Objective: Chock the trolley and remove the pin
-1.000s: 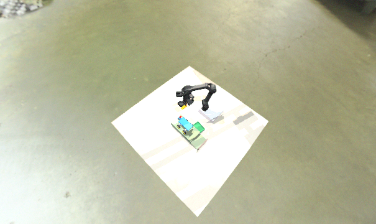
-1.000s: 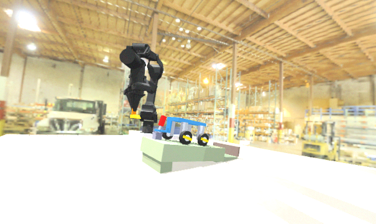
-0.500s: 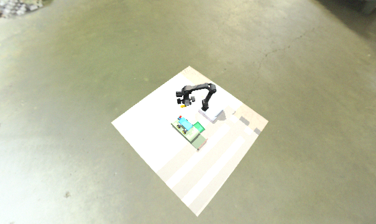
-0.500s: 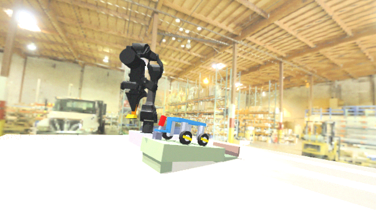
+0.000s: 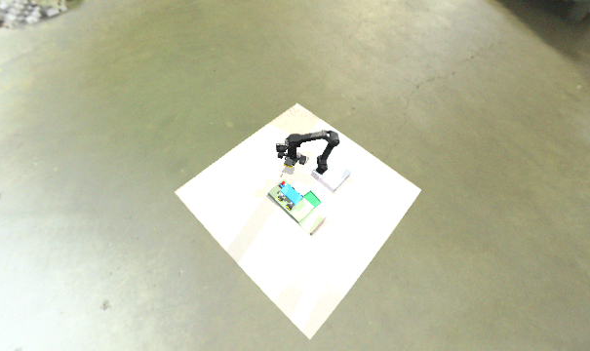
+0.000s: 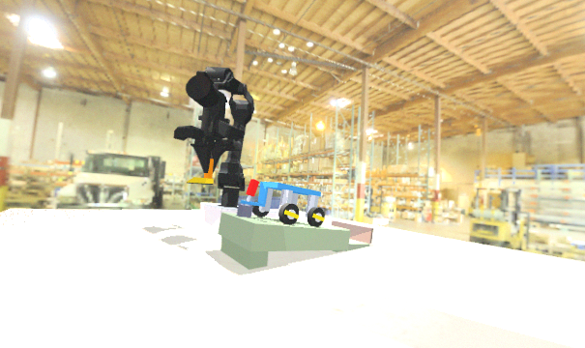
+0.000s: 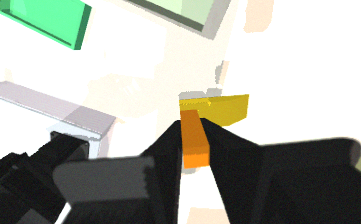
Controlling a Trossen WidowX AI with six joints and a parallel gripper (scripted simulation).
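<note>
Right now the red-headed stop pin is 14 cm ahead of my gripper tip, 5 cm below it and 4 cm to the left of it. From my gripper tip the other things lie so: blue trolley (16 cm ahead, 13 cm to the left, 6 cm below); then pale green ramp (16 cm ahead, 14 cm to the left, 13 cm below); then yellow chock (2 cm to the right, 1 cm below, 1 cm ahead).
</note>
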